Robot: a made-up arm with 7 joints.
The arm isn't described. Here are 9 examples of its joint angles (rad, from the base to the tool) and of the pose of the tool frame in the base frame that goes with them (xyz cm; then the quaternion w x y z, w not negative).
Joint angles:
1: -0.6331 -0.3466 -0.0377 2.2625 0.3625 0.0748 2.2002
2: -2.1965 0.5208 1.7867 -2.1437 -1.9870 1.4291 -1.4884
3: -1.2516 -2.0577 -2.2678 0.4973 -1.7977 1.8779 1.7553
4: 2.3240 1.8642 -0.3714 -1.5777 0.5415 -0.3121 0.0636
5: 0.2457 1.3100 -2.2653 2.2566 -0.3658 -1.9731 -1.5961
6: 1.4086 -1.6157 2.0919 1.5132 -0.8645 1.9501 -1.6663
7: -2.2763 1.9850 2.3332 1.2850 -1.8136 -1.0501 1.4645
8: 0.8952 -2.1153 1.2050 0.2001 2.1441 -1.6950 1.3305
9: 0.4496 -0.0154 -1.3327 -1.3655 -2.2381 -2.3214 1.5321
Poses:
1: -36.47 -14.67 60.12 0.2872 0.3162 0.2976 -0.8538
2: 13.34 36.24 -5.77 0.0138 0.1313 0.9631 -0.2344
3: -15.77 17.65 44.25 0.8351 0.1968 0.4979 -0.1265
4: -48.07 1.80 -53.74 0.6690 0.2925 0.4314 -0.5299
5: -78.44 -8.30 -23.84 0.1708 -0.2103 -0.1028 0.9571
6: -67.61 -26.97 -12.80 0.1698 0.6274 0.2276 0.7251
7: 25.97 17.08 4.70 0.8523 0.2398 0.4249 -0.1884
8: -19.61 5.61 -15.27 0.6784 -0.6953 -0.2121 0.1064
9: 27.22 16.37 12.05 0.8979 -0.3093 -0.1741 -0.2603
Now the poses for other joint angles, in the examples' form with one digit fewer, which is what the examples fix.
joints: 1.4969 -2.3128 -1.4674 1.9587 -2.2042 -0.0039 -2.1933
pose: 23.2 -9.2 22.9 0.117 -0.803 -0.527 -0.254
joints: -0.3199 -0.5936 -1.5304 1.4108 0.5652 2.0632 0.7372
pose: -42.4 -61.0 19.3 0.330 0.937 0.002 -0.116
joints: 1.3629 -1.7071 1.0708 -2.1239 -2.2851 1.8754 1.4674
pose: -81.9 -5.9 37.8 0.646 -0.486 0.400 0.432
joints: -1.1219 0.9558 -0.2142 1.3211 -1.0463 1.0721 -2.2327
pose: -82.0 21.2 31.9 0.346 0.692 -0.539 0.333
